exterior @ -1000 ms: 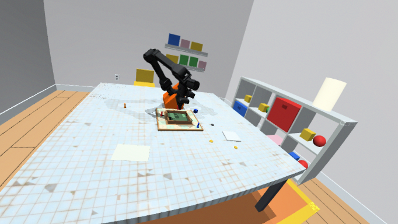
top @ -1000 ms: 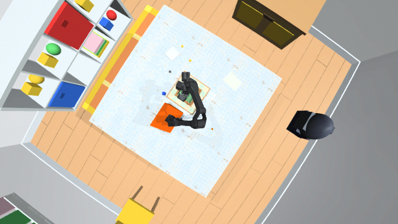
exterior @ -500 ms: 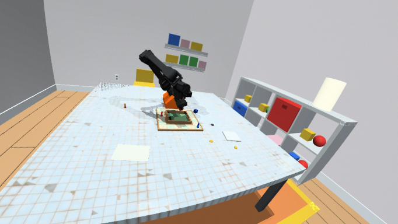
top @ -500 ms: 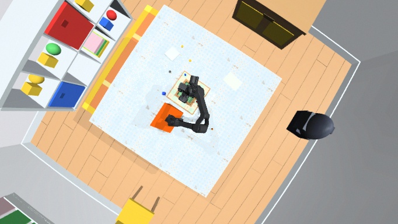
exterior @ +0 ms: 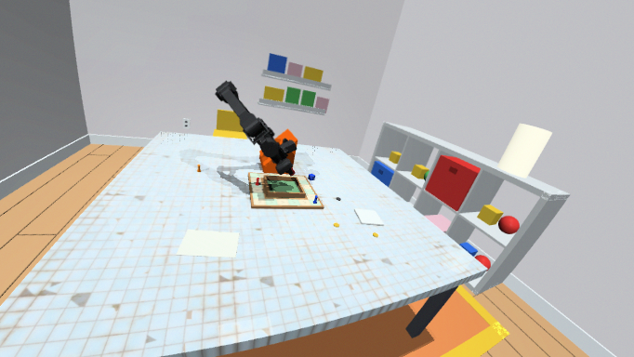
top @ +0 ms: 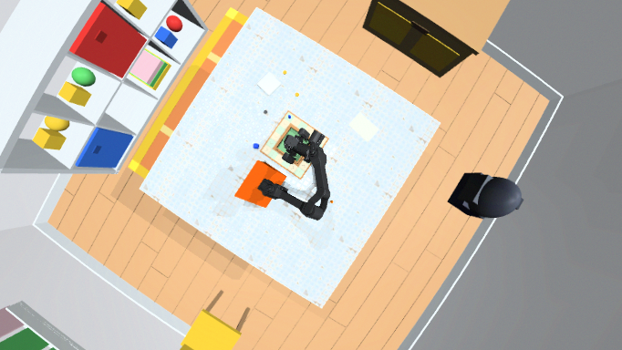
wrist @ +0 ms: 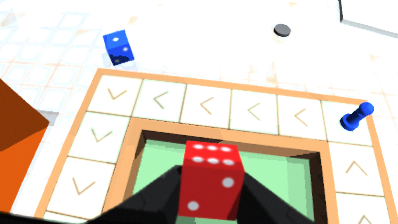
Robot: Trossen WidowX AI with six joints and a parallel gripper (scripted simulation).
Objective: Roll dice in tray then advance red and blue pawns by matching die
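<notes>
The blue die lies 150 mm to the left of my gripper tip, 120 mm behind it and 70 mm below it. From my gripper tip the other things lie so: red die: right at my gripper tip; blue pawn: 130 mm ahead, 80 mm to the left, 60 mm below; red pawn: 140 mm to the right, 60 mm below, 10 mm behind.
</notes>
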